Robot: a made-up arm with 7 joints. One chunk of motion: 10 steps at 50 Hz.
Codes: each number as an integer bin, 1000 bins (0 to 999) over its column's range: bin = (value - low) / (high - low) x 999, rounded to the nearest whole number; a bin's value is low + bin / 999 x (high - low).
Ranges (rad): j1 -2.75..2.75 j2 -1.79..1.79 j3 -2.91..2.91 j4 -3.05..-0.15 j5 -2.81..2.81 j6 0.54..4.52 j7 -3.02..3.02
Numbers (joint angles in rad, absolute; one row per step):
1: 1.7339 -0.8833 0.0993 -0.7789 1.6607 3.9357 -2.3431
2: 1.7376 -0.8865 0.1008 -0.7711 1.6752 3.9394 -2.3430
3: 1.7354 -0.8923 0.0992 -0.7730 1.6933 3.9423 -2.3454
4: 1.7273 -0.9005 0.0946 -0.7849 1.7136 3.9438 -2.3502
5: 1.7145 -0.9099 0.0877 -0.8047 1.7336 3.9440 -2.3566
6: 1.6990 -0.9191 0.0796 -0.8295 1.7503 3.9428 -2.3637
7: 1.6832 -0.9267 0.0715 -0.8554 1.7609 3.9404 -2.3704
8: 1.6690 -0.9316 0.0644 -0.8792 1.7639 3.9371 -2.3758
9: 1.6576 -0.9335 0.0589 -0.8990 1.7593 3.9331 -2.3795
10: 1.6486 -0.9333 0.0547 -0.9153 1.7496 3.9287 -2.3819
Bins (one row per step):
1: 814 253 517 782 795 852 112
2: 815 252 517 785 797 853 112
3: 815 251 517 784 800 854 112
4: 813 248 516 780 804 854 111
5: 811 246 515 773 808 854 110
6: 808 243 513 765 811 854 109
7: 805 241 512 756 813 854 107
8: 803 240 511 748 813 853 107
9: 801 239 510 741 812 852 106
10: 799 239 509 735 811 851 106

